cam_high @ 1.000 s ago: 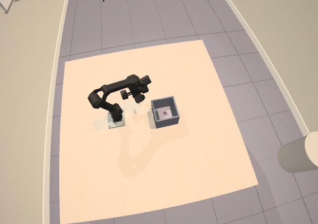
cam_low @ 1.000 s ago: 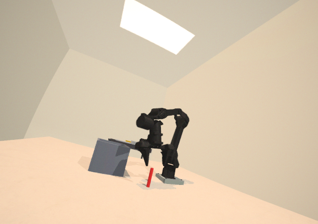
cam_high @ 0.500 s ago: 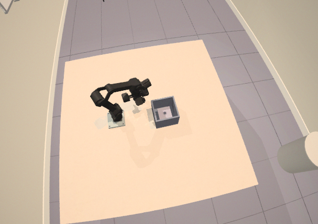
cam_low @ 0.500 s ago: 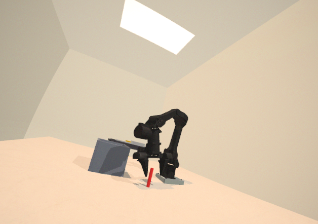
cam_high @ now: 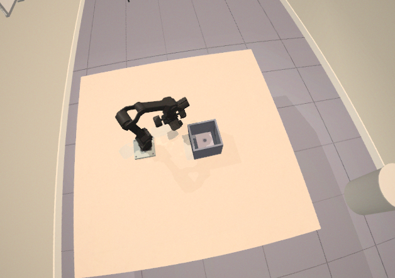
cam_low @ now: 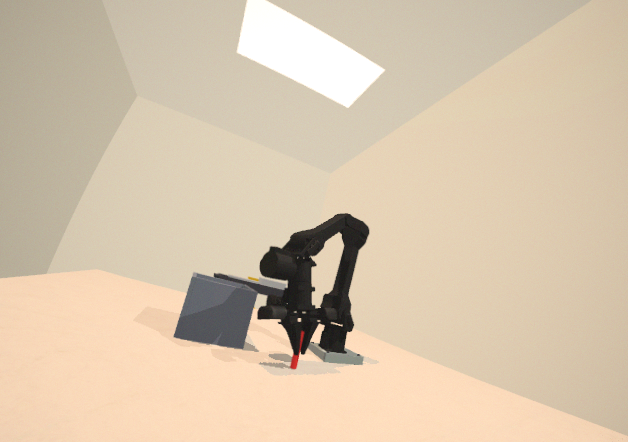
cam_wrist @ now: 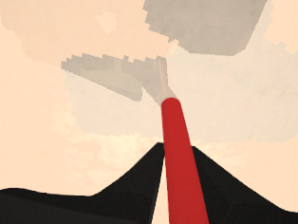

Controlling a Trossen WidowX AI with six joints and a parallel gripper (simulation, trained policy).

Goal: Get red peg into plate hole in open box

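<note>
Now: the plate 200 mm ahead of my gripper tip, 160 mm to the right of it and 10 mm above it. From my gripper tip the other things lie so: red peg 10 mm to the right, 10 mm above.
</note>
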